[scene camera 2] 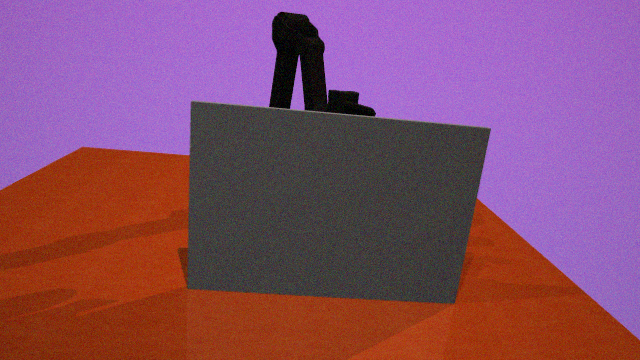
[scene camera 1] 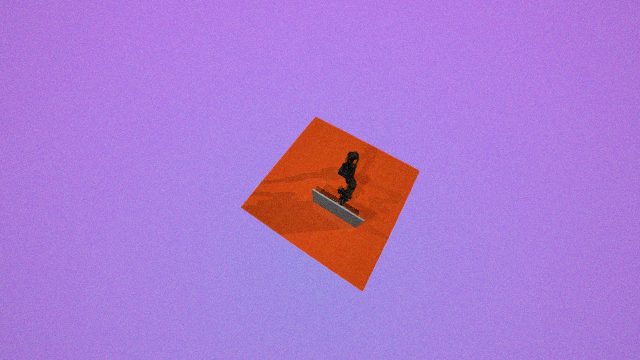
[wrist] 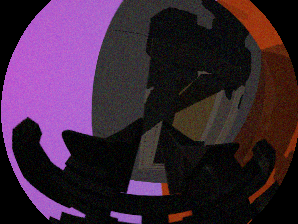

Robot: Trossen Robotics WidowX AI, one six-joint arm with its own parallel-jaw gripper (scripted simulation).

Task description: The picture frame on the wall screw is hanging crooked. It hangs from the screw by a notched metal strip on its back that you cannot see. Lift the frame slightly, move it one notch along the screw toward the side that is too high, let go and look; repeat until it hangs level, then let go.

Labels:
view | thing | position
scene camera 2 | grey wall panel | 281,201
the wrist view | my gripper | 151,122

